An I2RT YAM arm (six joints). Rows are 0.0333 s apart.
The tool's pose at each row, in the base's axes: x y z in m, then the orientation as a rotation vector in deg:
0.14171, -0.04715, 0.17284, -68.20, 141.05, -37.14
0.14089, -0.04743, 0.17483, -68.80, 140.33, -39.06
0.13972, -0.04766, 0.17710, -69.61, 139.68, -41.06
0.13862, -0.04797, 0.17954, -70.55, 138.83, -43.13
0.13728, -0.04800, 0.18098, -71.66, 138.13, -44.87
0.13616, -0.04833, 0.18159, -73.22, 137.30, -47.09
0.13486, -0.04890, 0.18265, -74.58, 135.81, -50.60
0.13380, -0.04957, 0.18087, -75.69, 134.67, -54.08
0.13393, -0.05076, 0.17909, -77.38, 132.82, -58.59
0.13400, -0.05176, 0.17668, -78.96, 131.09, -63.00
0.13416, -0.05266, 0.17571, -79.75, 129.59, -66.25
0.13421, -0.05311, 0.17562, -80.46, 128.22, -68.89
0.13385, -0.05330, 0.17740, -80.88, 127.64, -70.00
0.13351, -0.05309, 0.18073, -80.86, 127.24, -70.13
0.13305, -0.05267, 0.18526, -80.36, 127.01, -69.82
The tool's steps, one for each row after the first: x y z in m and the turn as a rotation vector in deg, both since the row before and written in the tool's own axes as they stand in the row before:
0.00052, -0.00068, -0.00199, 1.18, 0.45, -0.81
0.00069, -0.00061, -0.00239, 1.11, 0.60, -0.97
0.00074, -0.00083, -0.00245, 1.20, 0.52, -1.10
0.00073, 0.00001, -0.00183, 0.90, 0.52, -1.15
0.00089, 0.00021, -0.00095, 1.05, 0.76, -1.56
0.00120, -0.00005, -0.00130, 2.02, 0.98, -1.73
0.00108, 0.00156, 0.00106, 1.84, 1.25, -1.54
0.00081, 0.00066, 0.00188, 2.44, 1.48, -2.22
0.00053, 0.00130, 0.00220, 2.27, 1.59, -2.15
0.00052, 0.00035, 0.00118, 1.87, 1.06, -1.36
0.00033, -0.00007, 0.00031, 1.56, 0.81, -1.17
0.00072, -0.00113, -0.00124, 0.61, 0.36, -0.58
0.00074, -0.00224, -0.00239, 0.30, -0.17, -0.03
0.00089, -0.00304, -0.00330, 0.19, -0.36, 0.42

